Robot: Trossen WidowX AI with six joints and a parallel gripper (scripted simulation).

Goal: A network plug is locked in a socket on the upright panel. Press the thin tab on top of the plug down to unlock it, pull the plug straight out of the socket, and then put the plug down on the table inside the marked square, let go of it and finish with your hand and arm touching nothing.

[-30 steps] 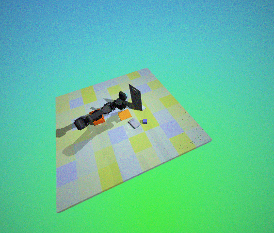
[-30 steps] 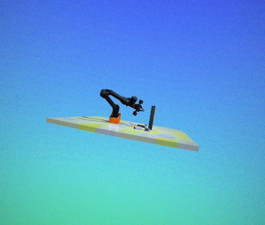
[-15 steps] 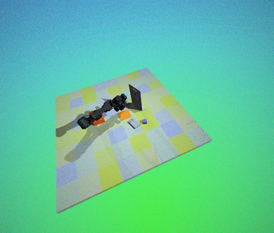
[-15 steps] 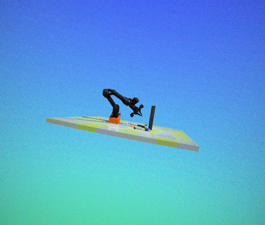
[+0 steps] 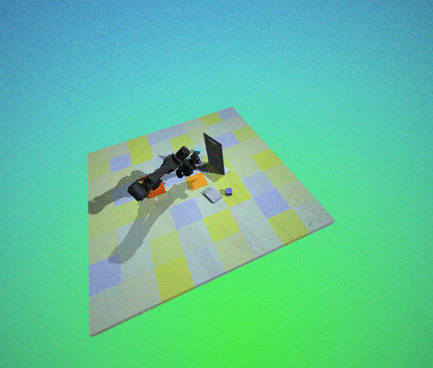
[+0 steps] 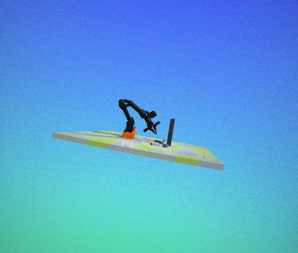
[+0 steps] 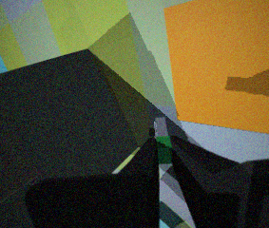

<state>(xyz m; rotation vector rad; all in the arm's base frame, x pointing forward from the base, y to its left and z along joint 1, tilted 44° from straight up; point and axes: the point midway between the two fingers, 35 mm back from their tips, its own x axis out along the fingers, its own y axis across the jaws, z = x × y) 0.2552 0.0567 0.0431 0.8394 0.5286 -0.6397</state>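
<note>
Now: the orange marked square 90 mm below my gripper tip, 20 mm to the right of it and 20 mm behind it. Round my gripper tip: small purple cube: 180 mm to the right, 160 mm ahead, 80 mm below; then network plug: right at my gripper tip; then grey upright panel: 140 mm ahead, 40 mm to the left, 30 mm above.
</note>
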